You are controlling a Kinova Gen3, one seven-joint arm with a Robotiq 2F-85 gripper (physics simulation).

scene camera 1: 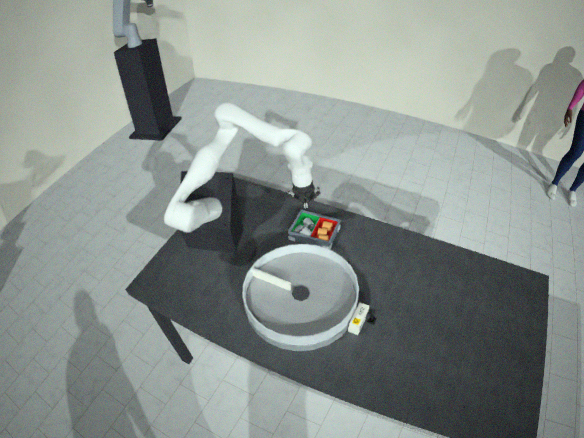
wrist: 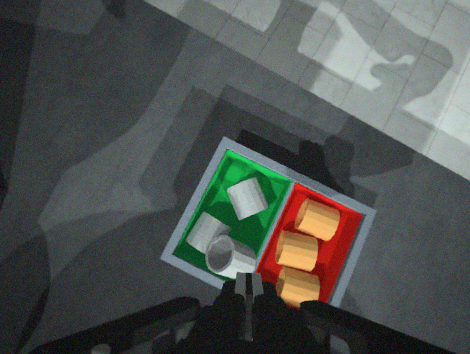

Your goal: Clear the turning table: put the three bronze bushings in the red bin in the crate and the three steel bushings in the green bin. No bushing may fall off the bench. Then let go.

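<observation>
The grey crate stands on the bench behind the turning table. Three grey steel bushings lie in its green bin; one is tilted and leans against another. Three bronze bushings lie in a row in its red bin. My gripper is shut and empty, raised above the crate. In the wrist view its fingers hide part of the crate's near edge. No bushing shows on the turning table.
A pale bar reaches from the turning table's rim to its dark hub. A white box with a black knob sits at its right. The black bench extends to the right. A person stands at the far right.
</observation>
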